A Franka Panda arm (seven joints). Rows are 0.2 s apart.
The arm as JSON. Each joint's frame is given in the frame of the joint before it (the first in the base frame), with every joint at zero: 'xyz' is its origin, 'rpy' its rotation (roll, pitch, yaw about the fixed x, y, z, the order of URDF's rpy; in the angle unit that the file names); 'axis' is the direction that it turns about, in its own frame. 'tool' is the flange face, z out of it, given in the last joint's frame.
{
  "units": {
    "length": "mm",
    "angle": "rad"
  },
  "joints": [
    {
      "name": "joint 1",
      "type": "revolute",
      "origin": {
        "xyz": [
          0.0,
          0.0,
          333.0
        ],
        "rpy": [
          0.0,
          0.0,
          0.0
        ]
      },
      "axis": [
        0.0,
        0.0,
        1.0
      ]
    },
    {
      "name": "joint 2",
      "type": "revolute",
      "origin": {
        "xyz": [
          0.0,
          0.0,
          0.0
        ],
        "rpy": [
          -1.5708,
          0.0,
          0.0
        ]
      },
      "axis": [
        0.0,
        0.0,
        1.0
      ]
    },
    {
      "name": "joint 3",
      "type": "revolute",
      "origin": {
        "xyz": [
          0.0,
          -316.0,
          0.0
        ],
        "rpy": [
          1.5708,
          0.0,
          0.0
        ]
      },
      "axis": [
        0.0,
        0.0,
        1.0
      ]
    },
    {
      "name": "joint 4",
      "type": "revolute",
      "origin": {
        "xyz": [
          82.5,
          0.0,
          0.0
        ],
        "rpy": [
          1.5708,
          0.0,
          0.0
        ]
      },
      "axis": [
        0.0,
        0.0,
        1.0
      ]
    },
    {
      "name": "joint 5",
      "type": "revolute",
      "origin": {
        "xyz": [
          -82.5,
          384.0,
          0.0
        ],
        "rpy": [
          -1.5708,
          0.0,
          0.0
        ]
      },
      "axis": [
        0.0,
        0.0,
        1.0
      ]
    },
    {
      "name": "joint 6",
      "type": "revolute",
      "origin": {
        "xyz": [
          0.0,
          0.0,
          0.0
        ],
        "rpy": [
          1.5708,
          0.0,
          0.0
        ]
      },
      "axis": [
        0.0,
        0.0,
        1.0
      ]
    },
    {
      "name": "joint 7",
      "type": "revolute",
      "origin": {
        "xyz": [
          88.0,
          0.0,
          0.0
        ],
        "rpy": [
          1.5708,
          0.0,
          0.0
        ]
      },
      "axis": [
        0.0,
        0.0,
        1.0
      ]
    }
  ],
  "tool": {
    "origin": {
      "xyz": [
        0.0,
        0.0,
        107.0
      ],
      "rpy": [
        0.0,
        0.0,
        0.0
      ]
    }
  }
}
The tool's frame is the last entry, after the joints.
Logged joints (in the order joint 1, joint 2, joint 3, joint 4, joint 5, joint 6, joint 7), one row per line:
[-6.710 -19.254 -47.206 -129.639 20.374 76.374 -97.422]
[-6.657 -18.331 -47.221 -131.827 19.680 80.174 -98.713]
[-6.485 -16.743 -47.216 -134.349 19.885 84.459 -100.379]
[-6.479 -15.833 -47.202 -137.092 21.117 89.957 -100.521]
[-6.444 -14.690 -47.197 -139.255 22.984 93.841 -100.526]
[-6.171 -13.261 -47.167 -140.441 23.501 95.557 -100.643]
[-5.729 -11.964 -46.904 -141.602 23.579 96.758 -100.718]
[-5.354 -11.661 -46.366 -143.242 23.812 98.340 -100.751]
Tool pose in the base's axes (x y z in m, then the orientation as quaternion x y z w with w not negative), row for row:
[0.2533 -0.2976 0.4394 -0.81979 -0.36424 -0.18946 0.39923]
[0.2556 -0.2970 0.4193 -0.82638 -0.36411 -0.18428 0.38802]
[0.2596 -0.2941 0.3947 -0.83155 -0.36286 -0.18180 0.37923]
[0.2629 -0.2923 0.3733 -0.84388 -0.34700 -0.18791 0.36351]
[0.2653 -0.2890 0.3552 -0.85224 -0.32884 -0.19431 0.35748]
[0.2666 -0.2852 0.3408 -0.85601 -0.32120 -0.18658 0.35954]
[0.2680 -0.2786 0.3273 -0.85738 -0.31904 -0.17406 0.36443]
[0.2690 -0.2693 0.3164 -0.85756 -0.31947 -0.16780 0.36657]
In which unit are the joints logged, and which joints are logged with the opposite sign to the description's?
The joints are logged in degrees. Opposite sign: none.
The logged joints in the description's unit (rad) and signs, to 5 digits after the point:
[-0.11711 -0.33605 -0.82390 -2.26263 0.35559 1.33298 -1.70033]
[-0.11619 -0.31994 -0.82416 -2.30082 0.34348 1.39930 -1.72287]
[-0.11318 -0.29222 -0.82407 -2.34483 0.34706 1.47409 -1.75194]
[-0.11308 -0.27634 -0.82383 -2.39271 0.36856 1.57005 -1.75442]
[-0.11247 -0.25639 -0.82374 -2.43046 0.40115 1.63783 -1.75451]
[-0.10770 -0.23145 -0.82322 -2.45116 0.41017 1.66778 -1.75655]
[-0.09999 -0.20881 -0.81863 -2.47142 0.41153 1.68875 -1.75786]
[-0.09344 -0.20352 -0.80924 -2.50004 0.41560 1.71636 -1.75844]

